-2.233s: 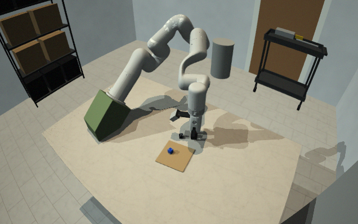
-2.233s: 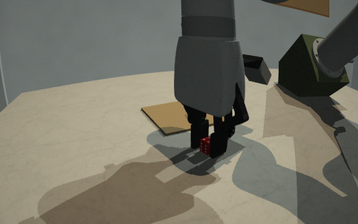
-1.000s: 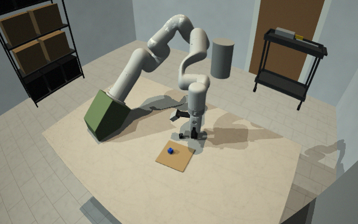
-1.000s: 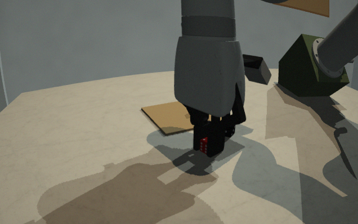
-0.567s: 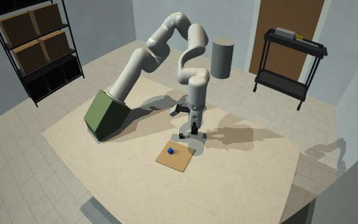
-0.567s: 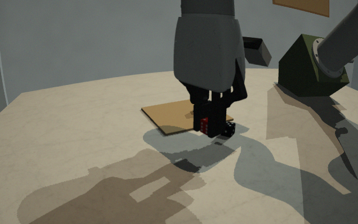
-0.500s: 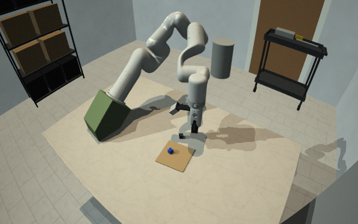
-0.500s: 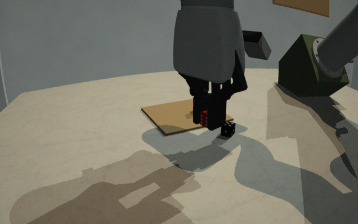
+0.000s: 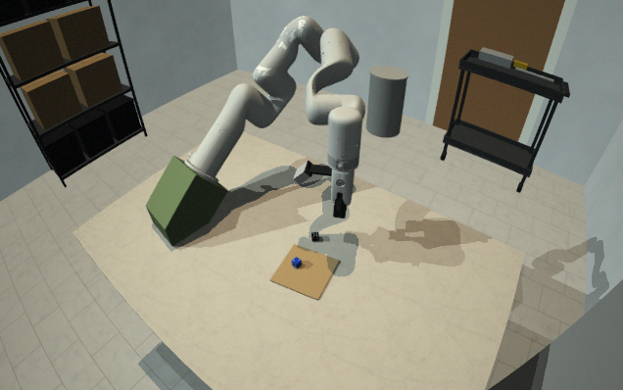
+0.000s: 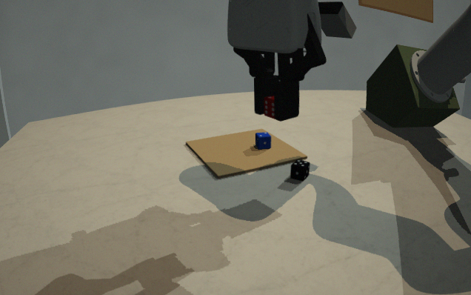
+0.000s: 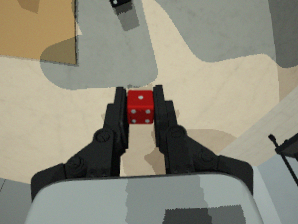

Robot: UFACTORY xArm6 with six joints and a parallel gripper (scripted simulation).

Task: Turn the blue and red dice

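Right now my hand is 150 mm to the left of the tan mat, 120 mm above it and 10 mm short of it. From my hand the other things lie so: blue die: 150 mm to the right, 110 mm below, 20 mm behind; then red die: 10 mm below; then black die: 110 mm below, 50 mm to the right, 50 mm behind.
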